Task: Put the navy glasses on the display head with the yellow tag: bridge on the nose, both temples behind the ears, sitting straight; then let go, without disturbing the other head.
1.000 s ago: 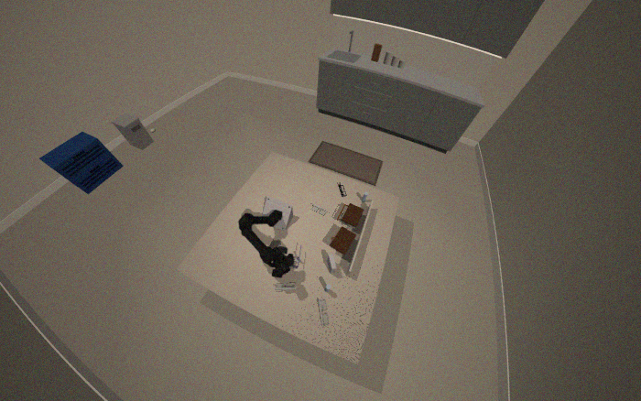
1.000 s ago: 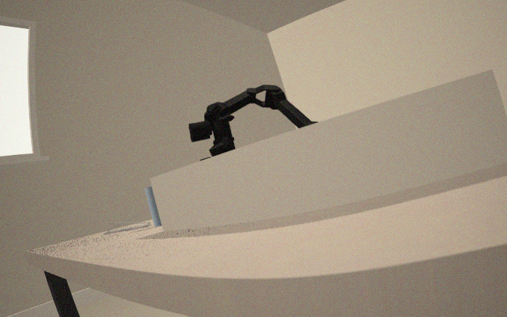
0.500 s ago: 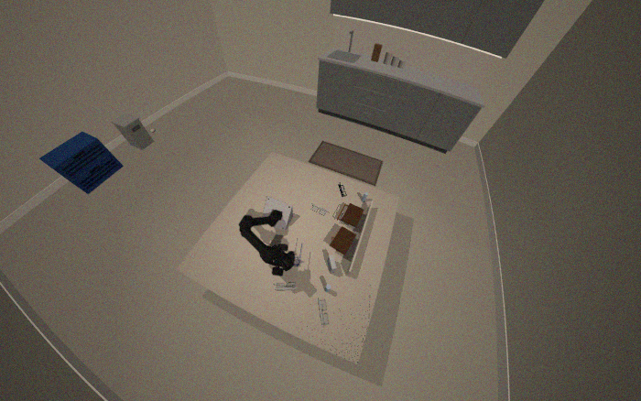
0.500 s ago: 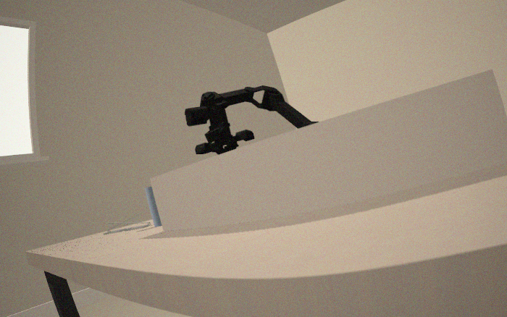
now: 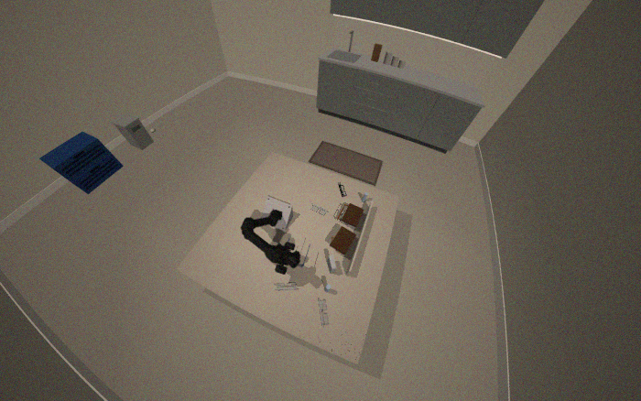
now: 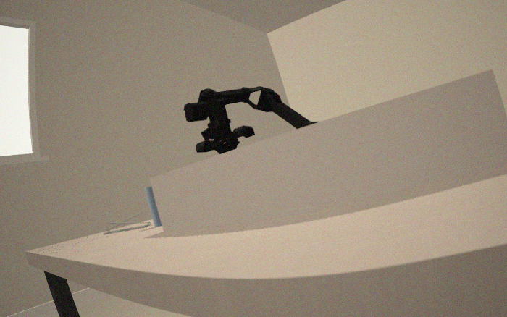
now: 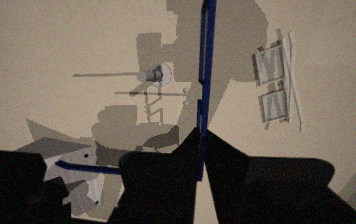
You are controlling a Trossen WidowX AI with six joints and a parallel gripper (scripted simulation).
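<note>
Now: the display head 270 mm ahead of my gripper tip, 280 mm to the left of it and 60 mm below it. Also, from my gripper tip: white block: 270 mm ahead, 100 mm to the left, 60 mm below; upright board: 410 mm ahead, 380 mm to the left, 60 mm below; pale round post: 50 mm ahead, 70 mm to the left, 90 mm below.
</note>
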